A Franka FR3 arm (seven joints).
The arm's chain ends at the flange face. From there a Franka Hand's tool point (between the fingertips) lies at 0.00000 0.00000 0.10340 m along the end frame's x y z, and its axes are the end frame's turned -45 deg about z.
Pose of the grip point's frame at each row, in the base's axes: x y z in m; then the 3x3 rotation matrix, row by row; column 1 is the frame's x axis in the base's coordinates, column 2 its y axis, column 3 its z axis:
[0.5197 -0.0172 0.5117], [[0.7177 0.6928 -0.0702], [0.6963 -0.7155 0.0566], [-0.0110 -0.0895 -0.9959]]
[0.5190 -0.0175 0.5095], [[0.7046 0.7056 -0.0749], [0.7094 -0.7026 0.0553], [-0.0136 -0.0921 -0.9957]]
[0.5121 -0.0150 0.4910], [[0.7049 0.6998 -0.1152], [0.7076 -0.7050 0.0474], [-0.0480 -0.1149 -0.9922]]
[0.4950 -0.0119 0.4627], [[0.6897 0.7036 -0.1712], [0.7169 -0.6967 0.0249], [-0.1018 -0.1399 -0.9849]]
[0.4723 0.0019 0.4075], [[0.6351 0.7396 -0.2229], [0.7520 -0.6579 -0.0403], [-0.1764 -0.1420 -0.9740]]
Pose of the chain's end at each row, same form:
[0.5270 -0.0231 0.6147], [[0.9974 -0.0176 -0.0702], [-0.0136 -0.9983 0.0566], [-0.0711 -0.0555 -0.9959]]
[0.5267 -0.0232 0.6125], [[0.9972 0.0007 -0.0749], [0.0048 -0.9984 0.0553], [-0.0747 -0.0555 -0.9957]]
[0.5240 -0.0199 0.5936], [[0.9933 -0.0036 -0.1152], [0.0018 -0.9989 0.0474], [-0.1152 -0.0473 -0.9922]]
[0.5127 -0.0145 0.5645], [[0.9852 0.0098 -0.1712], [0.0143 -0.9996 0.0249], [-0.1709 -0.0269 -0.9849]]
[0.4953 0.0061 0.5082], [[0.9721 0.0739 -0.2229], [0.0665 -0.9969 -0.0403], [-0.2251 0.0243 -0.9740]]

